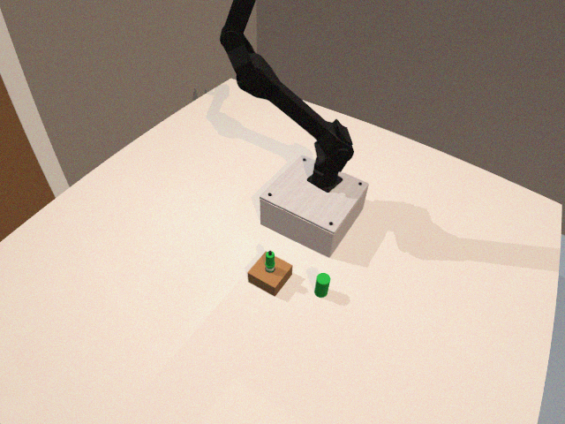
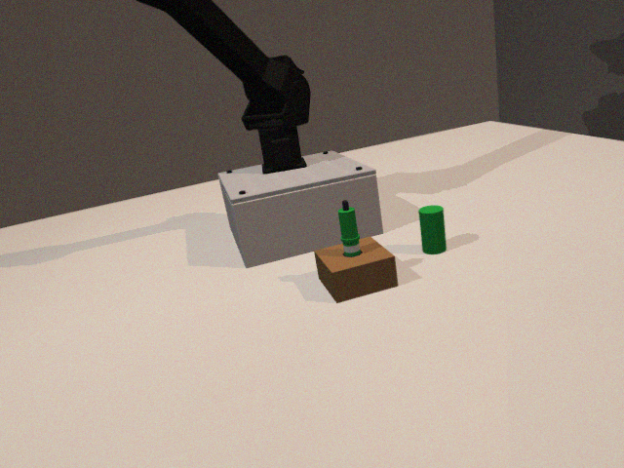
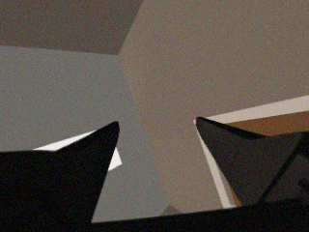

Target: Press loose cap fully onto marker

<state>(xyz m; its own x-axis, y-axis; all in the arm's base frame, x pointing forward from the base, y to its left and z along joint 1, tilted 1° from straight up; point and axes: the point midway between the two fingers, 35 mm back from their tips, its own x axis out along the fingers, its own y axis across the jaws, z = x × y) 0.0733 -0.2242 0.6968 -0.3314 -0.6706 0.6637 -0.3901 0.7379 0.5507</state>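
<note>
Right now my gripper tip is 79 cm above the green cap, 39 cm to the right of it and 15 cm short of it. The rest, counted from my gripper tip: brown holder block (80 cm below, 29 cm to the left, 20 cm ahead).
</note>
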